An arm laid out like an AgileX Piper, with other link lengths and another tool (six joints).
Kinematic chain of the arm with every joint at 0, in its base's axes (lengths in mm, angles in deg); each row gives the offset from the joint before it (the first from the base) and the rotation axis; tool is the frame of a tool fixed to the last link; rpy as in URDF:
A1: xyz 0 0 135.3 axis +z
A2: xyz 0 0 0 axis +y
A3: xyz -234.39 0 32.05 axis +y
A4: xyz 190.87 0 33.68 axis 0.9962 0 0.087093
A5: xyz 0 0 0 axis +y
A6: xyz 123.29 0 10.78 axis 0.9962 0 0.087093
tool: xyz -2.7 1 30.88 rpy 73.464 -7.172 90.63
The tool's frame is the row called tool.
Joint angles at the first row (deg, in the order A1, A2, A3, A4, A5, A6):
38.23 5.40 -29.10 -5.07 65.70 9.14
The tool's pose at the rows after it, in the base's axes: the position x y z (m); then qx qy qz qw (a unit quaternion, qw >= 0):
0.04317 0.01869 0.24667 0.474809 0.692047 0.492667 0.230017
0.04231 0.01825 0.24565 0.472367 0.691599 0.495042 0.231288
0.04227 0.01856 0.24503 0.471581 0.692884 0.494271 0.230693
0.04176 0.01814 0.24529 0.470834 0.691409 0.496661 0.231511
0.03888 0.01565 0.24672 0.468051 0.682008 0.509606 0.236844
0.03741 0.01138 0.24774 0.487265 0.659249 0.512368 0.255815
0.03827 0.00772 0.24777 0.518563 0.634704 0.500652 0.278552
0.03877 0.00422 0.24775 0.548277 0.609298 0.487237 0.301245
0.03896 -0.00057 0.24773 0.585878 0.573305 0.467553 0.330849
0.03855 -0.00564 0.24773 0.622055 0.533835 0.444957 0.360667
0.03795 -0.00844 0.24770 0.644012 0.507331 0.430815 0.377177
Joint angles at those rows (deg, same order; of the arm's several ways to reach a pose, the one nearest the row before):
38.23 3.72 -28.54 -4.85 65.47 8.54
38.24 3.04 -28.22 -4.82 65.47 8.30
38.23 3.04 -28.10 -4.71 65.47 8.13
38.23 2.69 -28.10 -4.72 65.47 8.13
37.99 0.75 -28.10 -4.72 65.47 8.13
34.35 -0.77 -28.09 -4.72 65.47 8.34
29.05 -0.81 -28.10 -4.72 65.47 8.58
23.59 -0.81 -28.10 -4.61 65.47 8.58
16.32 -0.81 -28.10 -4.52 65.47 8.58
8.83 -0.81 -28.10 -4.52 65.47 8.58
4.05 -0.81 -28.10 -4.29 65.47 8.61

